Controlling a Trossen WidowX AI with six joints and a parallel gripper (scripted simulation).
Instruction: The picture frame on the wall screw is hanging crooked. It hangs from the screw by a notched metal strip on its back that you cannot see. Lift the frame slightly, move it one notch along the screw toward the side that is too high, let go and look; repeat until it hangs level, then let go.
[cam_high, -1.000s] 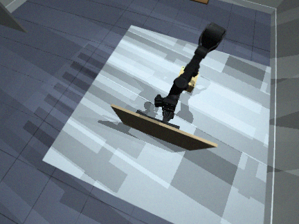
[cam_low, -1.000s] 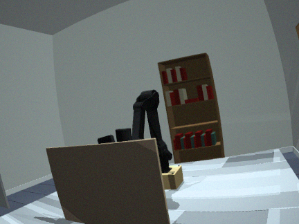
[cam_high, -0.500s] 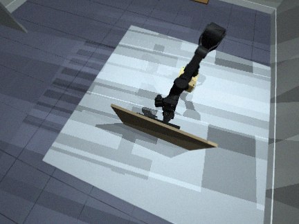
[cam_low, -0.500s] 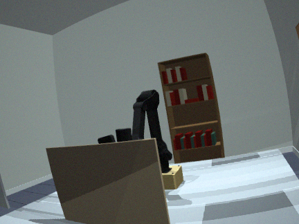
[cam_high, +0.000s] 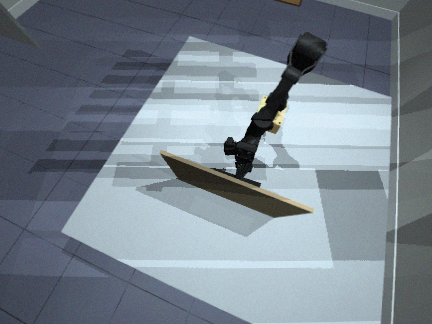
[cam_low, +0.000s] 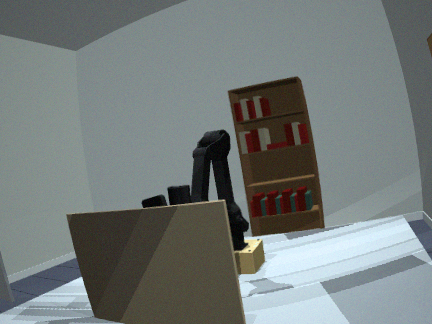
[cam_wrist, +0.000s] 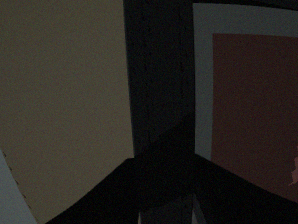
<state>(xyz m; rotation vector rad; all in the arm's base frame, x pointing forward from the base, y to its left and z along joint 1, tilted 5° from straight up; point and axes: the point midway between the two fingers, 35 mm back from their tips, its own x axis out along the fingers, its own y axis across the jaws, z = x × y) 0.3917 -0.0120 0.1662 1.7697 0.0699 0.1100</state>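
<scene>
The picture frame lies 5 cm below my gripper tip. Round my gripper tip: tan wall panel (2 cm ahead, 1 cm to the right, 8 cm below).
</scene>
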